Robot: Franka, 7 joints.
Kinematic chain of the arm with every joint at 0, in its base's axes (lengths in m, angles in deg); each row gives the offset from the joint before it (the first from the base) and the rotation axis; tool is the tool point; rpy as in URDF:
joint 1: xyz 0 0 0.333 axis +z
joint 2: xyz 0 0 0 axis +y
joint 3: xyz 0 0 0.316 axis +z
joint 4: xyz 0.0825 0 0 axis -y
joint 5: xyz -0.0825 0 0.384 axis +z
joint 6: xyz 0 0 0 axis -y
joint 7: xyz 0.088 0 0 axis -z
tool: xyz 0 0 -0.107 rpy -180 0 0
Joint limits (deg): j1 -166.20..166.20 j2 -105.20..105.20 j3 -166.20..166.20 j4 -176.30..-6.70 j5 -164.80..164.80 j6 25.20..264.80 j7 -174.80..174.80
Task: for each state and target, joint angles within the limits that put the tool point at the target. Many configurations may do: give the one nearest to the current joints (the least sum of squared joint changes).
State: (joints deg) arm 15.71 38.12 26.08 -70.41 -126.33 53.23 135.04
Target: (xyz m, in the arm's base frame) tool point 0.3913 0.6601 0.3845
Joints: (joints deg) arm 45.01 54.20 38.24 -68.62 -132.88 72.53 135.04
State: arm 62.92 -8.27 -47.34 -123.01 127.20 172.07 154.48
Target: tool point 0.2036 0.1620 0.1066
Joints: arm 76.02 19.89 -22.77 -158.45 132.85 164.48 154.48
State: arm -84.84 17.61 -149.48 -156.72 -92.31 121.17 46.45
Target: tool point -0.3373 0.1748 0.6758
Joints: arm -69.01 48.03 -144.78 -134.46 -94.01 119.17 46.45
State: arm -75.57 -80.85 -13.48 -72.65 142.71 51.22 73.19
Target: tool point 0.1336 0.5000 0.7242
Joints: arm -91.51 -93.32 2.79 -90.72 130.60 32.26 73.19
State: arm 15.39 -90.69 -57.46 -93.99 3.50 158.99 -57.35
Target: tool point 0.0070 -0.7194 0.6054
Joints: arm 43.53 -85.72 -65.62 -82.62 3.99 159.92 -57.35
